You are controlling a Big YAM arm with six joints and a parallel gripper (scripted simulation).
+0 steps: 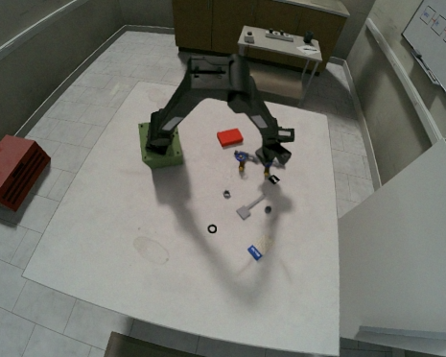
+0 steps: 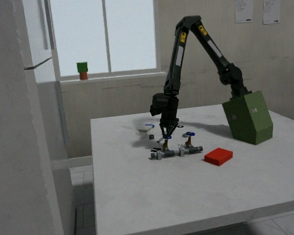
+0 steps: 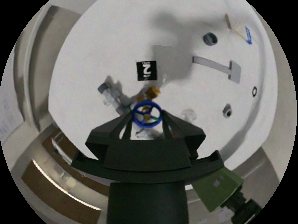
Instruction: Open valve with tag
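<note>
Right now my hand is 8 cm above the small black tag, 5 cm short of it and 3 cm to the left of it. The rest, counted from my hand: grey paddle-shaped tool 20 cm to the right, 8 cm below, 5 cm behind; then red block 20 cm behind, 17 cm to the left, 7 cm below; then blue card 37 cm to the right, 8 cm below, 2 cm ahead.
</note>
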